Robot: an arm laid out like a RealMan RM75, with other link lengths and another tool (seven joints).
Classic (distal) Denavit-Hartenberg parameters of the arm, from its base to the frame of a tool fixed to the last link. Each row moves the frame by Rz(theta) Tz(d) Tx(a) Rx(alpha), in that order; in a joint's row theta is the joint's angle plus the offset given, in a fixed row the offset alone. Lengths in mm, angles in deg.
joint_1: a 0, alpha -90, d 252.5, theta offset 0
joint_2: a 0, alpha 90, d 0, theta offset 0
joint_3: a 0, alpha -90, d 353.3, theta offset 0
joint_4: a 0, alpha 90, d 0, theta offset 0
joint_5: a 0, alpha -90, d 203.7, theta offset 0
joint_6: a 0, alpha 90, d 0, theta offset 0
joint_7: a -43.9, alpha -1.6, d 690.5, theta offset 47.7
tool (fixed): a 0, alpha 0, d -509.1, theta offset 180
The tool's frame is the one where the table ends.
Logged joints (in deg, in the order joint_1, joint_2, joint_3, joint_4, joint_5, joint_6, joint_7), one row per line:
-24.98, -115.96, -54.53, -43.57, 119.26, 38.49, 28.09
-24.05, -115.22, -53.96, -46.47, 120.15, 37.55, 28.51
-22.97, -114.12, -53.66, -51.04, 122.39, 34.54, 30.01
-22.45, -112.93, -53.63, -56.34, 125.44, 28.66, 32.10
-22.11, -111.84, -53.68, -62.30, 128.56, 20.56, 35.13
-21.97, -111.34, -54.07, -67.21, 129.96, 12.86, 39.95
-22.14, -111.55, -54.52, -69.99, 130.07, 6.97, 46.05
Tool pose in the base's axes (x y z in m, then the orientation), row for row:
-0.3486, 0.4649, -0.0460, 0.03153, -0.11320, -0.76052, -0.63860
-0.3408, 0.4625, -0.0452, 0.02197, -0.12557, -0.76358, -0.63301
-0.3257, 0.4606, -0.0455, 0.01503, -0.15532, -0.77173, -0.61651
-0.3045, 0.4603, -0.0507, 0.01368, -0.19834, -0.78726, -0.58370
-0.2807, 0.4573, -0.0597, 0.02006, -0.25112, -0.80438, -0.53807
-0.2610, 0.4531, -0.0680, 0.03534, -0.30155, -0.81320, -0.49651
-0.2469, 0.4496, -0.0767, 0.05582, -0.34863, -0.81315, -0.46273
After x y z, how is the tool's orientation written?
As a quaternion, w x y z.
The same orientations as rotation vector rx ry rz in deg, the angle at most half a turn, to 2 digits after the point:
-19.98, -134.21, -112.70
-22.29, -135.55, -112.37
-27.69, -137.60, -109.92
-35.39, -140.49, -104.16
-44.63, -142.97, -95.63
-53.09, -143.17, -87.42
-60.62, -141.38, -80.46

